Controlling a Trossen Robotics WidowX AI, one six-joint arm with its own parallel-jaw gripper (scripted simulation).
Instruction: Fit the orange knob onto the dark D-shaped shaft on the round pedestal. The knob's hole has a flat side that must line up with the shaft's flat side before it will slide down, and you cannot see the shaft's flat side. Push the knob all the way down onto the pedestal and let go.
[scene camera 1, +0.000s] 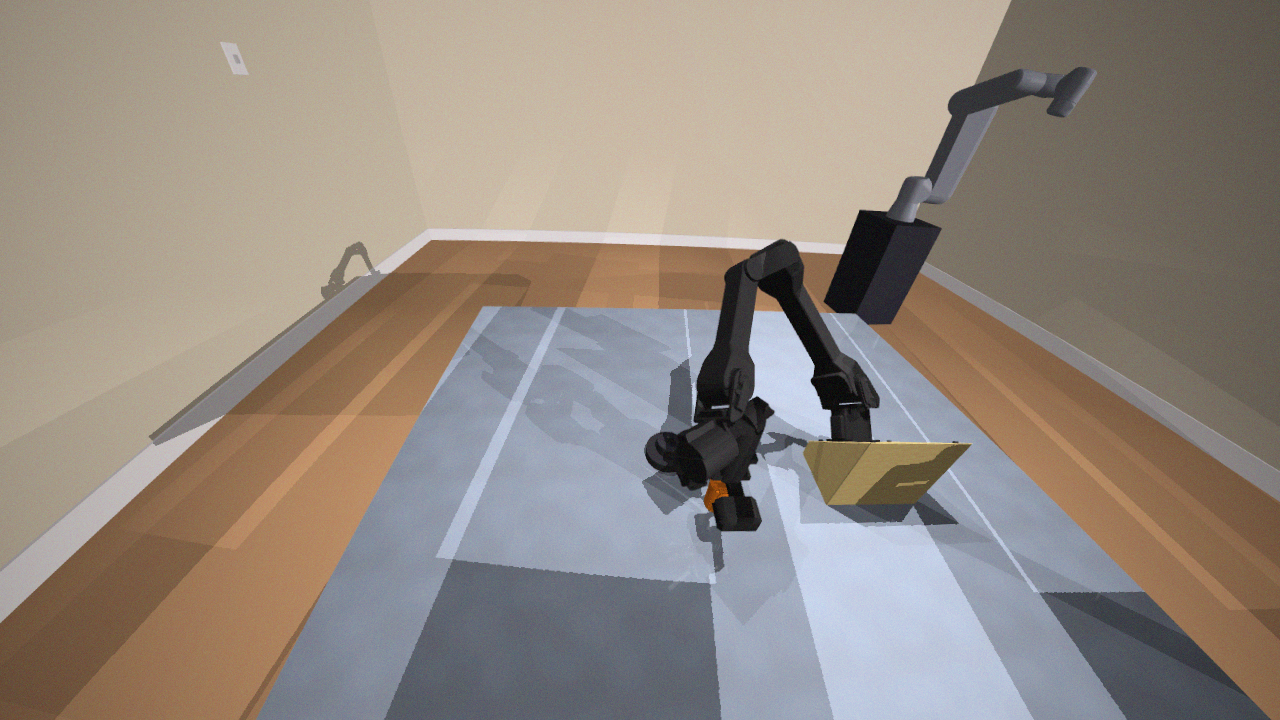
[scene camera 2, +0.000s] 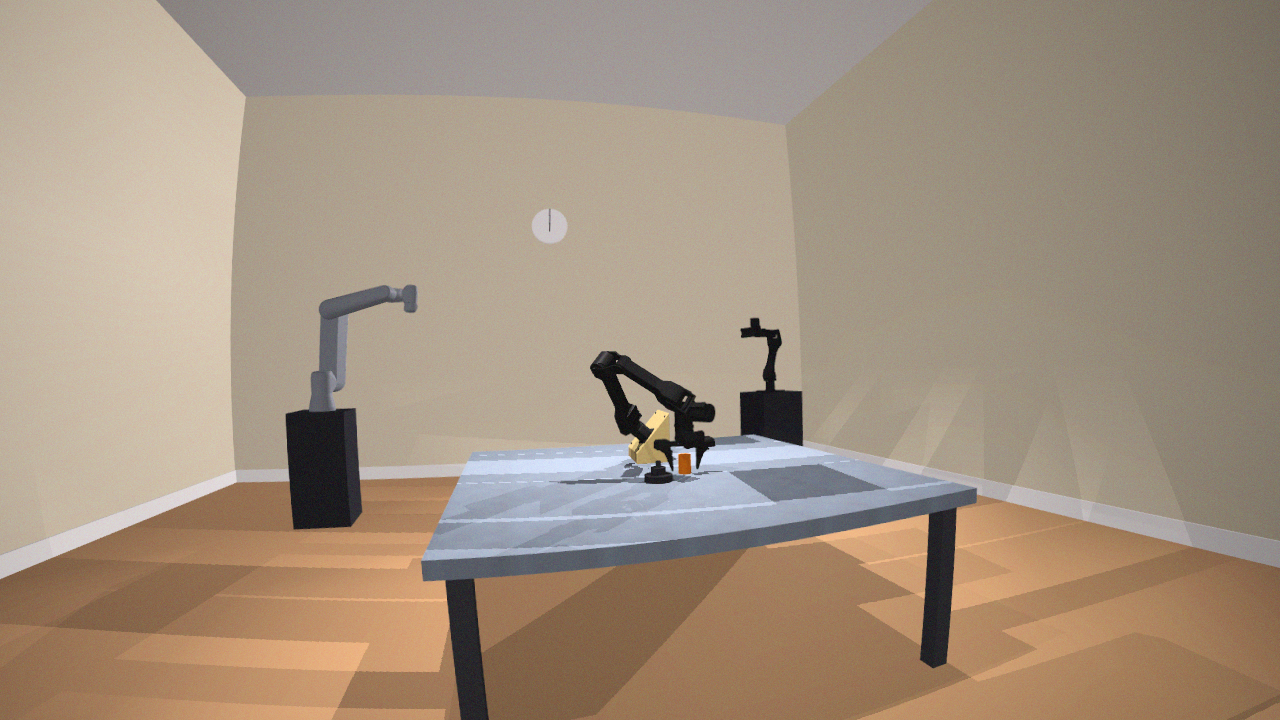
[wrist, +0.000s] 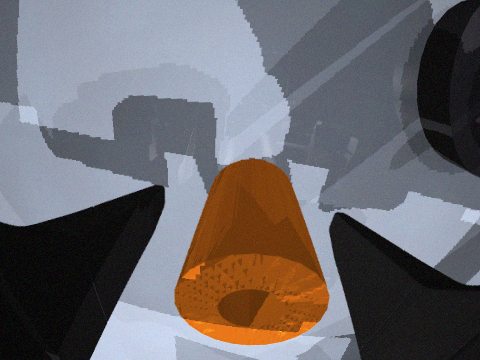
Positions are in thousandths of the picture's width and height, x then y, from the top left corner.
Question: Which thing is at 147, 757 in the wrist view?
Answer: The gripper.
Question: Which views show the gripper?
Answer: Scene camera 1, scene camera 2 and the wrist view: all of them.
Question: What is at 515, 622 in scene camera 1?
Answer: A dark round pedestal.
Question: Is the gripper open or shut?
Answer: Open.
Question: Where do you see an orange knob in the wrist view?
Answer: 524, 768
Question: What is the gripper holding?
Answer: Nothing.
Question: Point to the gripper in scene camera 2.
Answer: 535, 653
